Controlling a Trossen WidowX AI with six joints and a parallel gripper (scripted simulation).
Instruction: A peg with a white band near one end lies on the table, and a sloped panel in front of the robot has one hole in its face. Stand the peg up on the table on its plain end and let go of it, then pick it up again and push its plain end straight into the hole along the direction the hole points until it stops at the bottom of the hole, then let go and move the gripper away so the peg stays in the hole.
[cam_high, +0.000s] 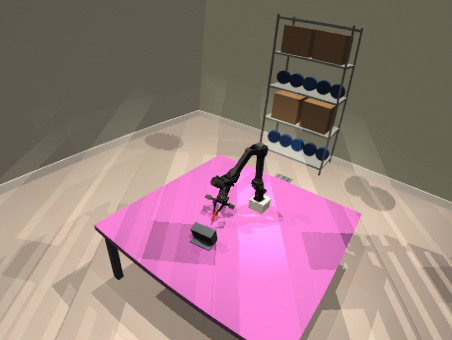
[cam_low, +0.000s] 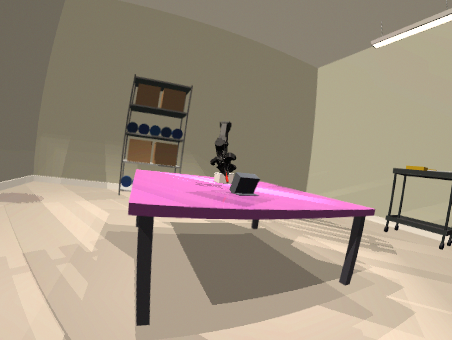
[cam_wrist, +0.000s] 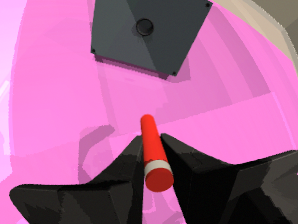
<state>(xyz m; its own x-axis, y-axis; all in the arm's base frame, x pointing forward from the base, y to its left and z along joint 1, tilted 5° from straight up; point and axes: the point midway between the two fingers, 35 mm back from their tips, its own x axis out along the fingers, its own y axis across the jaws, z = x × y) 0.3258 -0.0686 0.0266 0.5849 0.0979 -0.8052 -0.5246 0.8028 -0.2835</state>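
My gripper tip is now 140 mm short of the dark panel block, 70 mm to the right of it and 20 mm above it. Round my gripper tip: red peg: 10 mm behind, 10 mm above.
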